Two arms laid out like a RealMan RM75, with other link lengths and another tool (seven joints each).
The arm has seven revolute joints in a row. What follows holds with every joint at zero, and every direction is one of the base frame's. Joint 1 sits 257.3 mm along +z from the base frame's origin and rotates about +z. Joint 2 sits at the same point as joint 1 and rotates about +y. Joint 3 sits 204.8 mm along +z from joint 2 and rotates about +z. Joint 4 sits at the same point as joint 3 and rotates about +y. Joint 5 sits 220.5 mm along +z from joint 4 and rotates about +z. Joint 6 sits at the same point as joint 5 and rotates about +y. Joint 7 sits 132.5 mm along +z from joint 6 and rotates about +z. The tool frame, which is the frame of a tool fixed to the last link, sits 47 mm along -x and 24 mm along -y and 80 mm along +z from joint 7; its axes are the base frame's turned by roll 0, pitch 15.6 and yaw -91.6 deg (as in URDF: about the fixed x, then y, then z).
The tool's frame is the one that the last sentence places.
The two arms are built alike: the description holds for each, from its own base.
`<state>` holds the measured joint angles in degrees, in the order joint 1, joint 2, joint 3, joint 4, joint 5, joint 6, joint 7, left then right.
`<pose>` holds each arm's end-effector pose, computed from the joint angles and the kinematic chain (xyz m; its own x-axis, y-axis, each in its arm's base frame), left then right.
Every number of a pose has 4 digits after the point.
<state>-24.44 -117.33 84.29 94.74 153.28 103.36 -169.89 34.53 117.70 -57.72 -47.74 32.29 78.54 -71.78</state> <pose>-0.2289 0.2699 0.0409 -0.5221 0.3720 0.7675 0.4199 0.8954 -0.1484 0.2571 0.3908 -0.0298 0.3728 0.7564 0.5375 0.8137 -0.5449 0.2025</pose>
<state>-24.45 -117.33 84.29 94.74 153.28 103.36 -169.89 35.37 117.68 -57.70 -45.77 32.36 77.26 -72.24</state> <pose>-0.2288 0.2699 0.0409 -0.5220 0.3721 0.7675 0.4201 0.8953 -0.1484 0.2577 0.3919 -0.0349 0.3713 0.7589 0.5350 0.8152 -0.5423 0.2034</pose>
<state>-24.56 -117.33 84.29 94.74 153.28 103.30 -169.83 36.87 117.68 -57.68 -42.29 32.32 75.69 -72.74</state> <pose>-0.2283 0.2706 0.0409 -0.5209 0.3737 0.7675 0.4231 0.8939 -0.1481 0.2588 0.3910 -0.0450 0.3754 0.7660 0.5218 0.8137 -0.5419 0.2102</pose>
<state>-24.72 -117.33 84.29 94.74 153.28 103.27 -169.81 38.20 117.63 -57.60 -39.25 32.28 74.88 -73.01</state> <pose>-0.2275 0.2714 0.0408 -0.5197 0.3753 0.7675 0.4261 0.8925 -0.1479 0.2595 0.3882 -0.0540 0.3844 0.7736 0.5038 0.8099 -0.5445 0.2181</pose>
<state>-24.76 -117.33 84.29 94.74 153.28 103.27 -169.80 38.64 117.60 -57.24 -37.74 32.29 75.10 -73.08</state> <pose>-0.2274 0.2716 0.0408 -0.5194 0.3759 0.7674 0.4269 0.8921 -0.1480 0.2608 0.3841 -0.0585 0.4004 0.7757 0.4879 0.8037 -0.5530 0.2196</pose>
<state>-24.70 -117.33 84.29 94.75 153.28 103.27 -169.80 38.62 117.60 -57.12 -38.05 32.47 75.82 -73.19</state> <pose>-0.2276 0.2714 0.0409 -0.5197 0.3753 0.7675 0.4261 0.8925 -0.1479 0.2588 0.3831 -0.0581 0.4031 0.7790 0.4804 0.8057 -0.5510 0.2174</pose>
